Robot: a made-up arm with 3 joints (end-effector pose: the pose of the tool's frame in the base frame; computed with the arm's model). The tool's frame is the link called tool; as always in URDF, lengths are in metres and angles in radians.
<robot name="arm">
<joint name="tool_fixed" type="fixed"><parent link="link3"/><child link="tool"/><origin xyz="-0.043 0.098 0.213" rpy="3.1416 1.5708 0"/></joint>
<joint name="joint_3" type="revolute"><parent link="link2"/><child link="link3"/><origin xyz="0.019 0.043 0.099" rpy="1.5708 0 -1.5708"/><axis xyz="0 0 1"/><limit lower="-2.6" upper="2.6" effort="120" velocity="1.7"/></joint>
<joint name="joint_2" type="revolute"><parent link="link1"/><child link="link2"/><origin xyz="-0.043 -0.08 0.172" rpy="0 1.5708 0"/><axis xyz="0 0 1"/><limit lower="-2.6" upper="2.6" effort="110" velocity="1.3"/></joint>
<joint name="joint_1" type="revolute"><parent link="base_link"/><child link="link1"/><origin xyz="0 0 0.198" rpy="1.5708 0 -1.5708"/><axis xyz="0 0 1"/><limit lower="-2.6" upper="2.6" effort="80" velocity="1.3"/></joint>
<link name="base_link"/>
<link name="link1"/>
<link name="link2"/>
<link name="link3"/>
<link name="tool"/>
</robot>
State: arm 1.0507 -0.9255 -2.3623
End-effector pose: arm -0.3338 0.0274 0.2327 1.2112 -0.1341 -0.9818
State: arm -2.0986 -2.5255 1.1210
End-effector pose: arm 0.0730 0.1082 0.1917 0.3841 -0.1002 2.5691
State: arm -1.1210 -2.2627 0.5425
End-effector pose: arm 0.0522 -0.0387 0.0860 0.3059 1.5366 1.6860
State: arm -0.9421 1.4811 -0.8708
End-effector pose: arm -0.1851 0.1319 -0.0859 1.4336 -1.6634 -0.0593
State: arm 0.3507 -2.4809 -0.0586
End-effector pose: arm 0.0304 -0.1552 0.2289 -0.1240 2.4332 -0.5050
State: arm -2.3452 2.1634 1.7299
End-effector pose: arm -0.1739 0.2239 0.4198 0.3521 0.9832 -1.9512
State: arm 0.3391 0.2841 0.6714
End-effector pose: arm -0.3968 -0.1007 0.2311 -1.0034 -0.2924 -0.0490
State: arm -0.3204 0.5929 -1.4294
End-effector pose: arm -0.3061 -0.0348 -0.0540 1.6925 -0.5727 0.3547
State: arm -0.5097 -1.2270 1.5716
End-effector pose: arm -0.1047 -0.0845 0.3228 -0.9204 0.6472 1.1043
